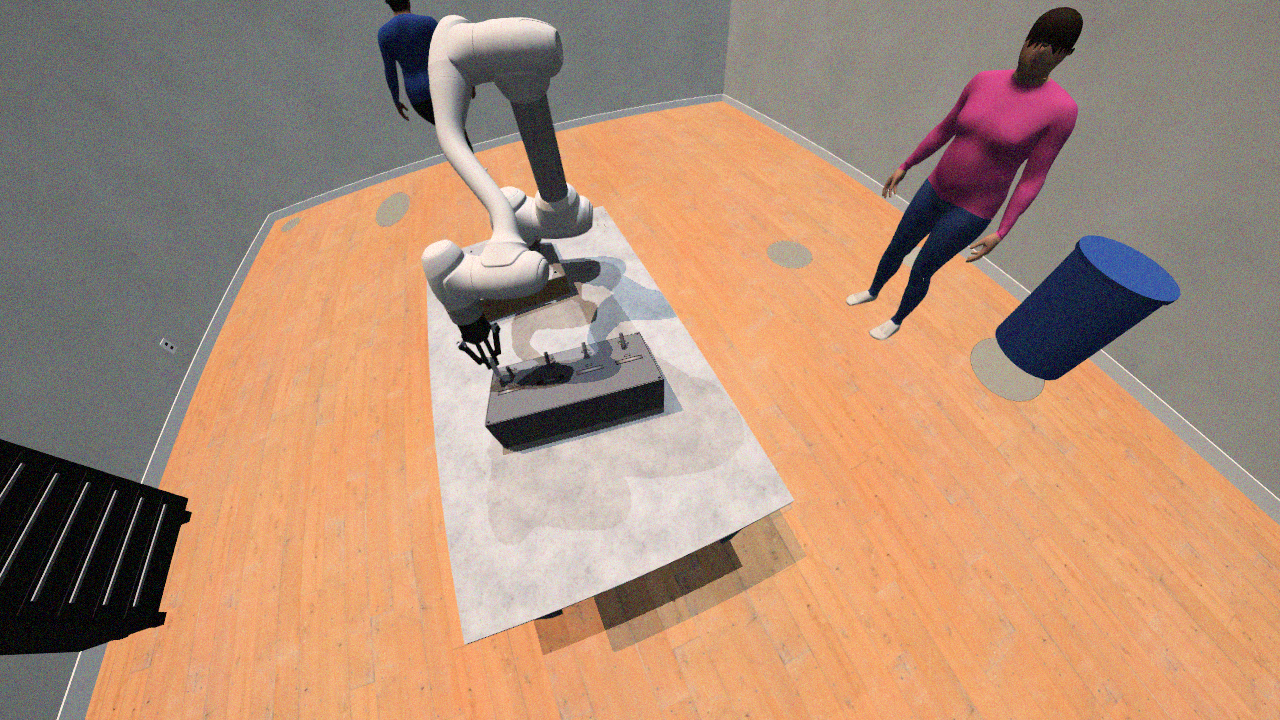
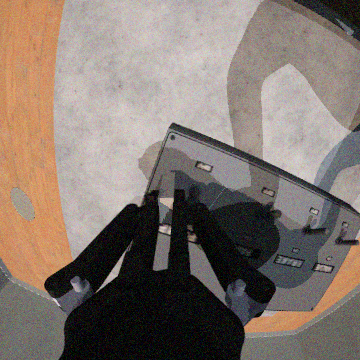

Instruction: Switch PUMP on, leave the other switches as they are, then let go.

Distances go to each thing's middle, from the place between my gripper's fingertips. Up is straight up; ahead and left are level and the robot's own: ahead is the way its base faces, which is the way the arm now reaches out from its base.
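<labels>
From my hand: grey switch box (image 1: 537,401), 3 cm below, 7 cm ahead, 22 cm to the left.
</labels>
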